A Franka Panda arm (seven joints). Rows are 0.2 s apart.
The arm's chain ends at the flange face. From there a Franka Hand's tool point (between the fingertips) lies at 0.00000 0.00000 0.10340 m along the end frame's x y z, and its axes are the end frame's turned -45 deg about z.
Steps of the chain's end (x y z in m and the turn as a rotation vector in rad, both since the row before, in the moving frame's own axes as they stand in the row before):
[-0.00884 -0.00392 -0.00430 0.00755 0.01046 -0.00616]
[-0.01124 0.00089 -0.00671 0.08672 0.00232 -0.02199]
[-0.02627 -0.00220 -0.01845 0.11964 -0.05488 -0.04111]
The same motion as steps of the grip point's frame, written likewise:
[-0.00216 -0.00881 -0.00431 -0.00206 0.01273 -0.00616]
[-0.00214 -0.01355 -0.00710 0.05968 0.06296 -0.02199]
[-0.01256 -0.03295 -0.01934 0.12340 0.04579 -0.04111]

